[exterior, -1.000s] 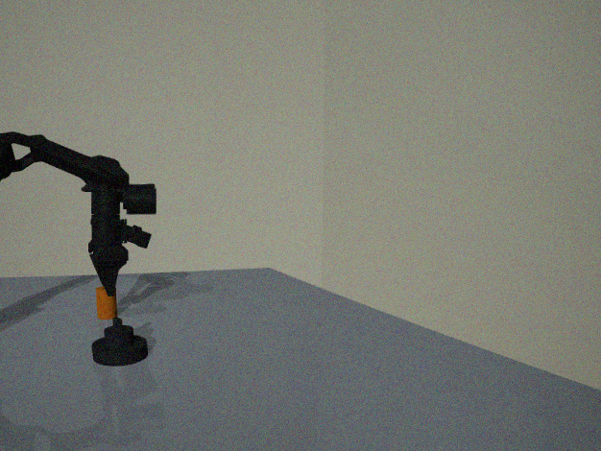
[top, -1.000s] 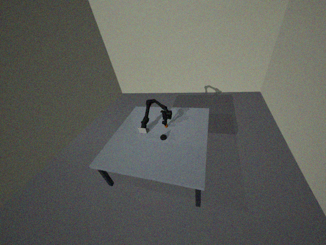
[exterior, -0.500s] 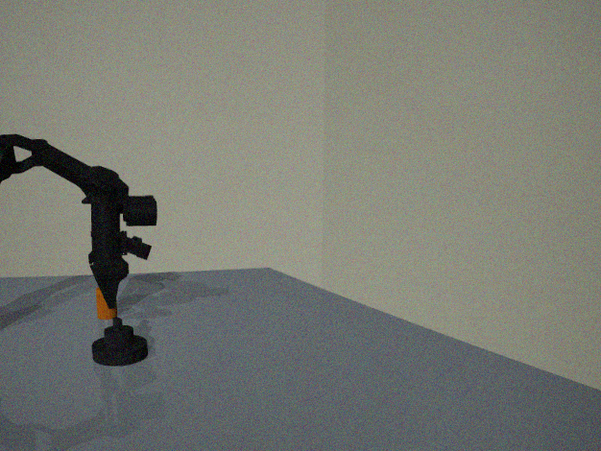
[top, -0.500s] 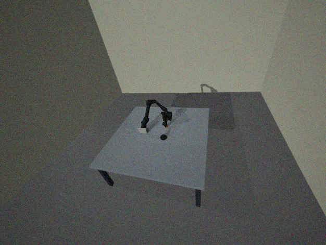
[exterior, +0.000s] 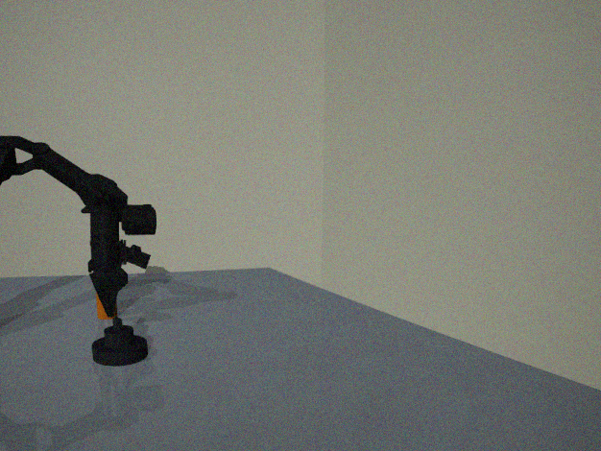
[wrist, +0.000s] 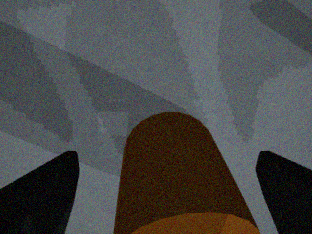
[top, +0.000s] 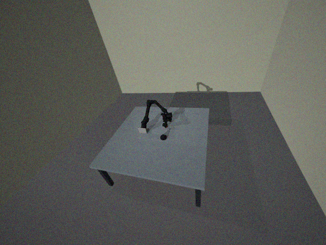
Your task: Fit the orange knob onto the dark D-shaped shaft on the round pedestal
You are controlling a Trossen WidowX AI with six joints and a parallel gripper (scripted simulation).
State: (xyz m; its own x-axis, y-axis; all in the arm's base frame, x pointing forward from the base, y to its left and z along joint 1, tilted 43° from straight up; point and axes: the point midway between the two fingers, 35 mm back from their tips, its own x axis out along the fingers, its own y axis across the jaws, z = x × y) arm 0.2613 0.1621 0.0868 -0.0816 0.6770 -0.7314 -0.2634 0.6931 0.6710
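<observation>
The dark round pedestal lies 220 mm to the right of my gripper tip, 50 mm ahead of it and 20 mm above it. Also, from my gripper tip: orange knob: 20 mm above.
</observation>
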